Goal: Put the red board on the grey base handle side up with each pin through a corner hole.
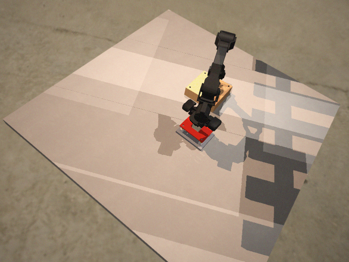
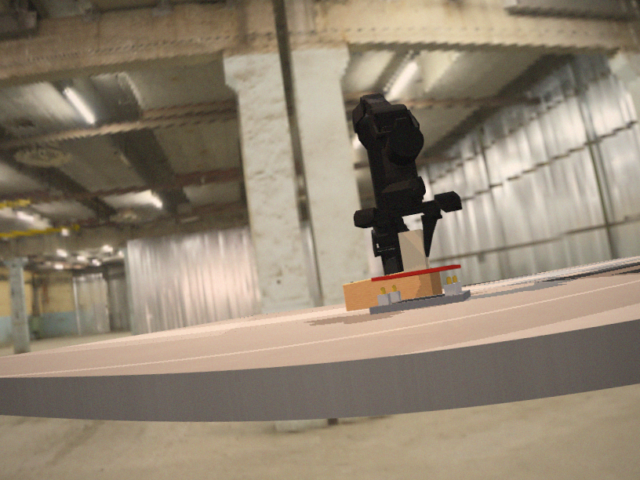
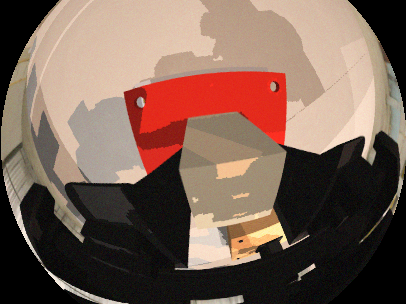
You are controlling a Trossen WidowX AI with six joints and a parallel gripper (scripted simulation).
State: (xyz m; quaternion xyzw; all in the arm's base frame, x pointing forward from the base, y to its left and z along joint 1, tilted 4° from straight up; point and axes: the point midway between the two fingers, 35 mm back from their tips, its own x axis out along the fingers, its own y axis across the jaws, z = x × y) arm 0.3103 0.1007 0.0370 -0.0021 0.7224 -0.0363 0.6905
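Right now my gripper tip is 80 mm above the grey base. The rest, counted from my gripper tip: red board (10 mm below).
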